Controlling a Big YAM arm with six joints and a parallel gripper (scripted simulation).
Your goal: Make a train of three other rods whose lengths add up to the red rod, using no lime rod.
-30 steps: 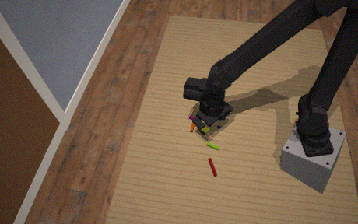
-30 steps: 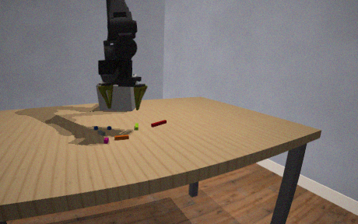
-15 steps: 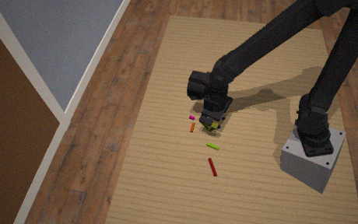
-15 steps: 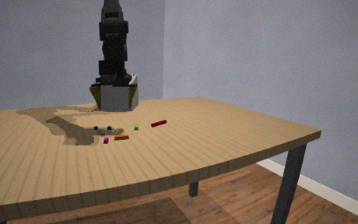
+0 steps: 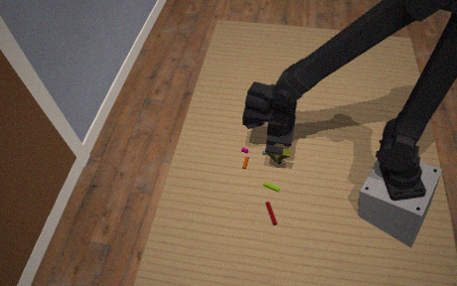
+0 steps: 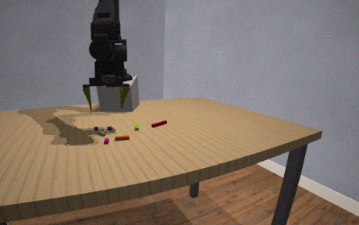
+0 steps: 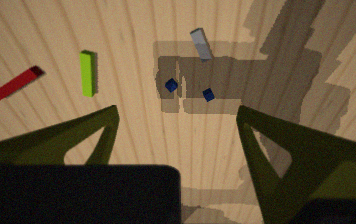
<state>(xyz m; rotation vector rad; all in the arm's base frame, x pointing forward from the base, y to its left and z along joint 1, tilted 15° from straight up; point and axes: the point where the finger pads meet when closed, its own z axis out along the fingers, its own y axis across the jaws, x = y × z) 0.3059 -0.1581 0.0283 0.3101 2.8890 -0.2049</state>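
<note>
Now: the grey rod 3 cm ahead of my hand, 3 cm to the right of it and 7 cm below it. Round my hand: orange rod 10 cm ahead, 1 cm to the left, 7 cm below; magenta rod 10 cm ahead, 4 cm to the right, 7 cm below; lime rod 2 cm ahead, 9 cm to the left, 7 cm below.
</note>
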